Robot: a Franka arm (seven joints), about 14 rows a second.
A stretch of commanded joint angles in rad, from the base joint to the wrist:
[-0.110, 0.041, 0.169, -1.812, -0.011, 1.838, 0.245]
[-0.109, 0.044, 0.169, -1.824, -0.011, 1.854, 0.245]
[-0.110, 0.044, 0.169, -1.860, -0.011, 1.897, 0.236]
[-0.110, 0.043, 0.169, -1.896, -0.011, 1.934, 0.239]
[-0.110, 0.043, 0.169, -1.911, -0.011, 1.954, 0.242]
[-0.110, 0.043, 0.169, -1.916, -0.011, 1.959, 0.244]
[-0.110, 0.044, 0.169, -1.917, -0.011, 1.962, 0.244]
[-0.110, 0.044, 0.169, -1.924, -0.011, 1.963, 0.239]
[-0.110, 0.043, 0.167, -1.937, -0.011, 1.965, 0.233]
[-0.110, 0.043, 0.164, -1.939, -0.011, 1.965, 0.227]
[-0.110, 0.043, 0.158, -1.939, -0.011, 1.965, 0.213]
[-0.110, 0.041, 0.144, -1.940, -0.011, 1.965, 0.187]
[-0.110, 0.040, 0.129, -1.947, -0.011, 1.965, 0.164]
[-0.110, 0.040, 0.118, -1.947, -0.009, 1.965, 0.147]
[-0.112, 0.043, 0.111, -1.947, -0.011, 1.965, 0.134]
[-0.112, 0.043, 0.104, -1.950, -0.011, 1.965, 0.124]
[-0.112, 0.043, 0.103, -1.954, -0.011, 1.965, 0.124]
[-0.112, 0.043, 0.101, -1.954, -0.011, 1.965, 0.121]
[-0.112, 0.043, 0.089, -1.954, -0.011, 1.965, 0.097]
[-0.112, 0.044, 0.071, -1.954, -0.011, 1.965, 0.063]
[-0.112, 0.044, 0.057, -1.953, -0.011, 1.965, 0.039]
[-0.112, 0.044, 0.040, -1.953, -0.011, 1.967, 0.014]
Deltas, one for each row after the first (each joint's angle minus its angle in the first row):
[0.001, 0.003, 0.000, -0.012, 0.000, 0.016, 0.000]
[0.000, 0.003, 0.000, -0.048, 0.000, 0.059, -0.009]
[0.000, 0.002, 0.000, -0.084, 0.000, 0.096, -0.006]
[0.000, 0.002, 0.000, -0.099, 0.000, 0.116, -0.003]
[0.000, 0.002, 0.000, -0.104, 0.000, 0.121, -0.001]
[0.000, 0.003, 0.000, -0.105, 0.000, 0.124, -0.001]
[0.000, 0.003, 0.000, -0.112, 0.000, 0.125, -0.006]
[0.000, 0.002, -0.002, -0.125, 0.000, 0.127, -0.012]
[0.000, 0.002, -0.005, -0.127, 0.000, 0.127, -0.018]
[0.000, 0.002, -0.011, -0.127, 0.000, 0.127, -0.032]
[0.000, 0.000, -0.025, -0.128, 0.000, 0.127, -0.058]
[0.000, -0.001, -0.040, -0.135, 0.000, 0.127, -0.081]
[0.000, -0.001, -0.051, -0.135, 0.002, 0.127, -0.098]
[-0.002, 0.002, -0.058, -0.135, 0.000, 0.127, -0.111]
[-0.002, 0.002, -0.065, -0.138, 0.000, 0.127, -0.121]
[-0.002, 0.002, -0.066, -0.142, 0.000, 0.127, -0.121]
[-0.002, 0.002, -0.068, -0.142, 0.000, 0.127, -0.124]
[-0.002, 0.002, -0.080, -0.142, 0.000, 0.127, -0.148]
[-0.002, 0.003, -0.098, -0.142, 0.000, 0.127, -0.182]
[-0.002, 0.003, -0.112, -0.141, 0.000, 0.127, -0.206]
[-0.002, 0.003, -0.129, -0.141, 0.000, 0.129, -0.231]

